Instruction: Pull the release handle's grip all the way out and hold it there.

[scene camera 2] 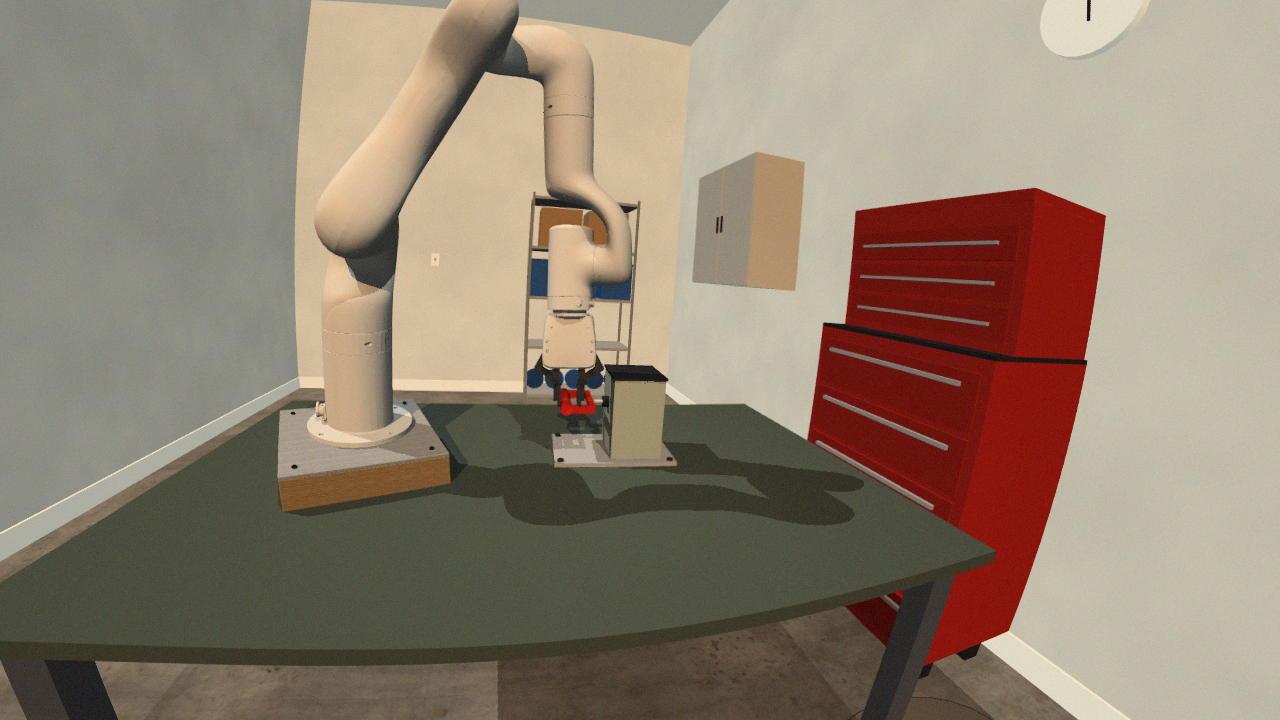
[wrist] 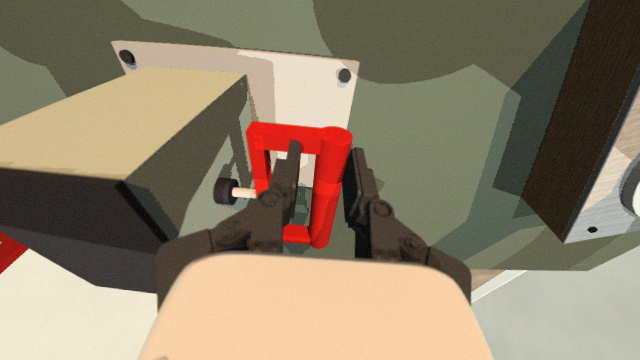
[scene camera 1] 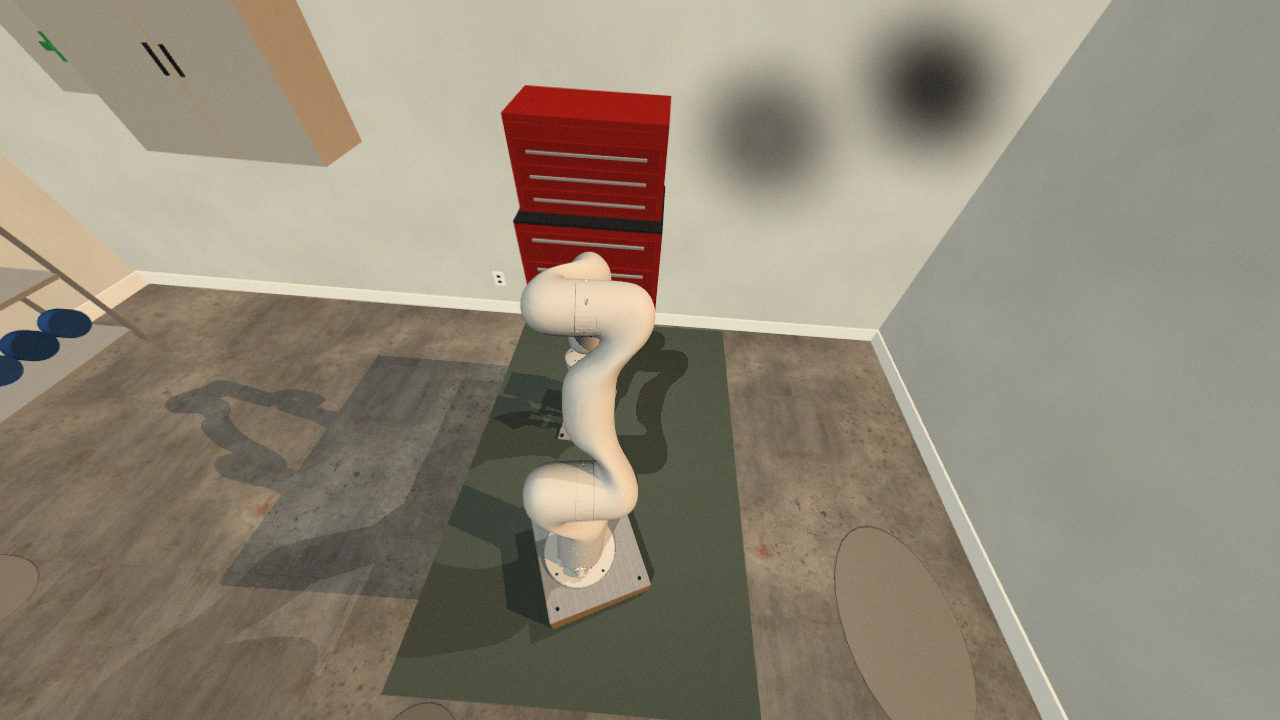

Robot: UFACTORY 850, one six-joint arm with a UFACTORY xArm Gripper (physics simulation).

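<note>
The release handle's red grip [scene camera 2: 586, 410] [wrist: 328, 200] is a rectangular loop with a thick round outer bar. A pale rod [wrist: 244, 192] joins it to a black collar [wrist: 226, 191] on the beige housing [scene camera 2: 637, 420] [wrist: 125, 115]. A stretch of rod shows between collar and loop. My gripper [scene camera 2: 570, 394] [wrist: 323, 160] is part-way open, pointing down, with its fingers on either side of the outer bar. One finger is inside the loop, with a gap to the bar; the other is outside, close against it. In scene camera 1, the arm hides the gripper and most of the handle.
The housing stands on a pale base plate [scene camera 2: 581, 449] [wrist: 310, 95] on the green table [scene camera 1: 689, 537] [scene camera 2: 447, 582]. The arm's wood-sided mounting block [scene camera 2: 358, 483] [wrist: 575, 125] stands opposite the grip. A red tool cabinet [scene camera 1: 590, 161] [scene camera 2: 1029, 429] stands behind the table.
</note>
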